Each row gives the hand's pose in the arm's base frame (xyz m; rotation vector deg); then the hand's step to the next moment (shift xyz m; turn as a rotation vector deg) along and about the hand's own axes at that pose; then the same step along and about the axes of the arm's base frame.
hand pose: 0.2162 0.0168 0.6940 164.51 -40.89 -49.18
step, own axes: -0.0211 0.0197 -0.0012 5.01 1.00 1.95
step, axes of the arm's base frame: -0.0231 -0.0082 0.0153 2.24 -3.00 -3.99
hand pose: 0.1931 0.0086 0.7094 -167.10 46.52 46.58
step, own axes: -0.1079 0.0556 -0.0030 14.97 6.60 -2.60
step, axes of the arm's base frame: -0.1044 0.0032 0.0620 9.00 -13.27 -4.16
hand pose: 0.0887 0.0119 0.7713 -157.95 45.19 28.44
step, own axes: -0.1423 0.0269 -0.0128 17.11 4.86 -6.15
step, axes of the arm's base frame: -0.1249 0.0403 0.0626 12.57 -13.92 -1.50
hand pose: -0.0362 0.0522 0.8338 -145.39 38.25 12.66
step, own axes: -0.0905 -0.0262 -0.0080 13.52 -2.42 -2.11
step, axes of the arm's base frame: -0.0651 0.0534 0.0430 12.98 -4.89 -0.86
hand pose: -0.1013 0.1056 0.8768 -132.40 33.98 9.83
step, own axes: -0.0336 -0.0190 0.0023 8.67 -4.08 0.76
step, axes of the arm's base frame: -0.0208 0.0258 0.0200 9.60 -0.10 -0.49
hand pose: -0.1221 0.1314 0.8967 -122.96 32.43 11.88
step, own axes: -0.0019 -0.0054 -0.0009 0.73 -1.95 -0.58
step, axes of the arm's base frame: 0.0008 0.0026 0.0051 1.52 0.29 1.51
